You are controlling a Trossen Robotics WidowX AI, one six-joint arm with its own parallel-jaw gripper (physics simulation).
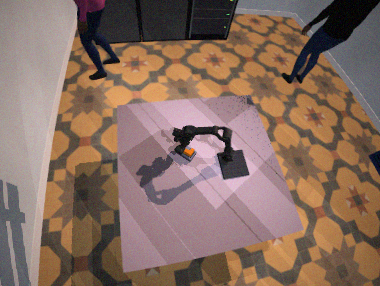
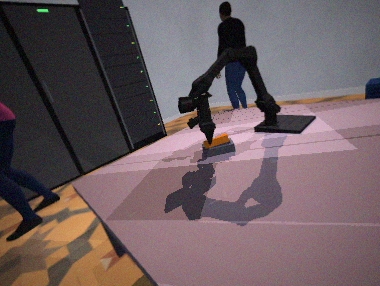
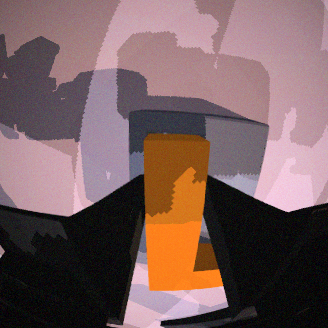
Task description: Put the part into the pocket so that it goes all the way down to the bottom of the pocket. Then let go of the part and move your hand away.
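Places are measured from the arm's base along level axes (x ahead, y left, z up), in metres.
Pixels of known places: gripper, fingertip midpoint: [image 2: 209, 143] [image 3: 172, 181]; arm's base at its link origin: [image 1: 227, 158] [image 2: 270, 123].
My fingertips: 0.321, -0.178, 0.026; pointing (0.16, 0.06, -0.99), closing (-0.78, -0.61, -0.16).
Ahead of a thing's pixels: the offset from my fingertips to its top centre, as dx, dy, dz.
The orange L-shaped part @[-0.030, +0.014, +0.025] [image 1: 189, 152] [image 2: 216, 140] [image 3: 174, 202] sits on the grey pocket block @[-0.029, +0.019, -0.013] [image 1: 185, 156] [image 2: 223, 148] [image 3: 237, 150] and stands up above its rim. My gripper [image 1: 180, 149] [image 2: 209, 141] [image 3: 172, 181] is shut on the part's near end, its two black fingers on either side of it. The block rests on the pink table. The pocket's opening is hidden under the part, so I cannot tell how deep the part sits.
The arm's black base plate [image 1: 234, 164] [image 2: 288, 123] lies to the right of the block. Dark server cabinets [image 1: 166, 17] [image 2: 98, 85] stand past the table. One person [image 1: 92, 37] walks at the back left, another person [image 1: 313, 42] [image 2: 232, 51] at the back right.
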